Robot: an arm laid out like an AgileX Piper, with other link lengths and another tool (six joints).
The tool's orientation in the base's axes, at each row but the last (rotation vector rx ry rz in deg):
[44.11, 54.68, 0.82]
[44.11, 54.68, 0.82]
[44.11, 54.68, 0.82]
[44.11, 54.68, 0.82]
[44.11, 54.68, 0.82]
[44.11, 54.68, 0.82]
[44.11, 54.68, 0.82]
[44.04, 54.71, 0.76]
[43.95, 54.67, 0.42]
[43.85, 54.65, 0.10]
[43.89, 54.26, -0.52]
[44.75, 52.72, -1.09]
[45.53, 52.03, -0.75]
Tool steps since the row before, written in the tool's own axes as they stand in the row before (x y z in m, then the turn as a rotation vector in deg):
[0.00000, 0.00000, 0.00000, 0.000, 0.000, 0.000]
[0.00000, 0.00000, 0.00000, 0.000, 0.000, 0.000]
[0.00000, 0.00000, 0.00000, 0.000, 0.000, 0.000]
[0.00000, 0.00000, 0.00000, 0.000, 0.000, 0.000]
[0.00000, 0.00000, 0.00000, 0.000, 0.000, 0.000]
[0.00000, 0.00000, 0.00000, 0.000, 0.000, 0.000]
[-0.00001, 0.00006, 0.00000, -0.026, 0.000, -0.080]
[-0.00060, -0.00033, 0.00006, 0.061, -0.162, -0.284]
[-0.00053, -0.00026, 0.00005, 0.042, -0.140, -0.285]
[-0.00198, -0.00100, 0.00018, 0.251, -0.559, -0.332]
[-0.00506, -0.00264, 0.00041, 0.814, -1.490, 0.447]
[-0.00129, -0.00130, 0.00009, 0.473, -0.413, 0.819]
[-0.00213, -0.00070, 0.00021, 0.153, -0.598, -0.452]
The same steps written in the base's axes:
[0.00000, 0.00000, 0.00000, 0.000, 0.000, 0.000]
[0.00000, 0.00000, 0.00000, 0.000, 0.000, 0.000]
[0.00000, 0.00000, 0.00000, 0.000, 0.000, 0.000]
[0.00000, 0.00000, 0.00000, 0.000, 0.000, 0.000]
[0.00000, 0.00000, 0.00000, 0.000, 0.000, 0.000]
[0.00000, 0.00000, 0.00000, 0.000, 0.000, 0.000]
[0.00001, 0.00004, 0.00004, -0.075, 0.038, -0.008]
[-0.00042, -0.00048, 0.00026, -0.224, 0.067, -0.237]
[-0.00036, -0.00040, 0.00025, -0.229, 0.077, -0.210]
[-0.00137, -0.00149, 0.00092, -0.272, -0.139, -0.626]
[-0.00362, -0.00378, 0.00230, 0.329, -1.115, -1.316]
[-0.00118, -0.00140, 0.00018, 0.737, -0.660, -0.295]
[-0.00144, -0.00129, 0.00116, -0.415, -0.103, -0.634]

